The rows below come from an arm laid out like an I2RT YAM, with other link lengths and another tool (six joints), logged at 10 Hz.
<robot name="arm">
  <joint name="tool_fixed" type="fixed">
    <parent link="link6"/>
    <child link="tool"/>
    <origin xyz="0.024 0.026 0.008" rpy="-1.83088 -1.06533 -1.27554"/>
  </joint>
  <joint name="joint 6" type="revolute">
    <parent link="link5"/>
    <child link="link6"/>
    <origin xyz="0.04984 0 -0.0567"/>
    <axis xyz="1 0 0"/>
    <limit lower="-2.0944" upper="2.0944"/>
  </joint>
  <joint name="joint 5" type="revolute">
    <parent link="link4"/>
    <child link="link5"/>
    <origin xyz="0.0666 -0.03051 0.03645"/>
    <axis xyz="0 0 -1"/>
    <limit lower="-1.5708" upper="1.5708"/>
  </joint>
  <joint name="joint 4" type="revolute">
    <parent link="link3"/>
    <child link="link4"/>
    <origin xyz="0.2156 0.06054 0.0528"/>
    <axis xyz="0 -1 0"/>
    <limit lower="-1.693" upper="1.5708"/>
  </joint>
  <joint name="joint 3" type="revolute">
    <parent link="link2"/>
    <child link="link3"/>
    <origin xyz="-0.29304 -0.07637 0"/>
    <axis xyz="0 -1 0"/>
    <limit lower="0" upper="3.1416"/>
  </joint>
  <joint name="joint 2" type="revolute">
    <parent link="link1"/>
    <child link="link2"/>
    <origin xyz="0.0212 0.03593 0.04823"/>
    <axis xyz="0 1 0"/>
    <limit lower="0" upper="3.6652"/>
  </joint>
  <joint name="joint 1" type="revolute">
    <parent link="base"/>
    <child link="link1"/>
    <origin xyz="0 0 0.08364"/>
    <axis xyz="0 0 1"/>
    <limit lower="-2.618" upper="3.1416"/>
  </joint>
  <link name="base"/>
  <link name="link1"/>
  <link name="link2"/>
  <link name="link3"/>
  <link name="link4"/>
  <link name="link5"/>
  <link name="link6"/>
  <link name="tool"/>
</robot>
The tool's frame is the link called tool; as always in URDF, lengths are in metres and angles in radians.
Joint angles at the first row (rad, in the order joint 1, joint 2, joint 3, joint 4, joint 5, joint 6):
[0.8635, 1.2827, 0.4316, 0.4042, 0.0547, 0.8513]
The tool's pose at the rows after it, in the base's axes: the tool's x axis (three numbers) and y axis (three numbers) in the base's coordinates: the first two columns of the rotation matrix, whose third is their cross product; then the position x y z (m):
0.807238, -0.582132, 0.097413, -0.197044, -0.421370, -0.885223, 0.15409, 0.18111, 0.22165
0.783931, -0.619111, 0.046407, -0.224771, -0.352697, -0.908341, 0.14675, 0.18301, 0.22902
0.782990, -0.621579, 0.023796, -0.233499, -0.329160, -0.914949, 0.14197, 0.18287, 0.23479
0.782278, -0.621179, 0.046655, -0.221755, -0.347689, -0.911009, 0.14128, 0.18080, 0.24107
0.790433, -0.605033, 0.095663, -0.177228, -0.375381, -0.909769, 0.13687, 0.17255, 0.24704
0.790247, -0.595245, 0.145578, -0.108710, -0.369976, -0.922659, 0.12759, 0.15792, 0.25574
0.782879, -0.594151, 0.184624, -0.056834, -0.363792, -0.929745, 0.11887, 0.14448, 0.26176
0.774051, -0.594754, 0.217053, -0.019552, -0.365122, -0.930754, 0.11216, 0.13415, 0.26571
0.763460, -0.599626, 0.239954, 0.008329, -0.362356, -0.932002, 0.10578, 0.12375, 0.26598
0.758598, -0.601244, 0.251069, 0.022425, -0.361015, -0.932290, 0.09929, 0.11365, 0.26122
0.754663, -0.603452, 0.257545, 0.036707, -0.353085, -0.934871, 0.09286, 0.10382, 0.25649
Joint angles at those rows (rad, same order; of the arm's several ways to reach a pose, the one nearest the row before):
[0.9314, 1.2537, 0.3790, 0.4156, 0.1722, 0.9890]
[0.9940, 1.2224, 0.3790, 0.4129, 0.2440, 1.0798]
[1.0199, 1.1919, 0.3889, 0.3813, 0.2607, 1.1114]
[1.0176, 1.1626, 0.4137, 0.3222, 0.2680, 1.0901]
[1.0054, 1.1004, 0.4137, 0.2752, 0.2604, 1.0306]
[0.9982, 0.9917, 0.3900, 0.2497, 0.2611, 0.9707]
[0.9963, 0.8917, 0.3725, 0.2142, 0.2703, 0.9276]
[0.9962, 0.8139, 0.3653, 0.1737, 0.2813, 0.8932]
[0.9961, 0.7395, 0.3477, 0.1436, 0.2931, 0.8692]
[0.9962, 0.6674, 0.3195, 0.1132, 0.2977, 0.8570]
[0.9961, 0.5911, 0.2928, 0.0815, 0.2996, 0.8486]

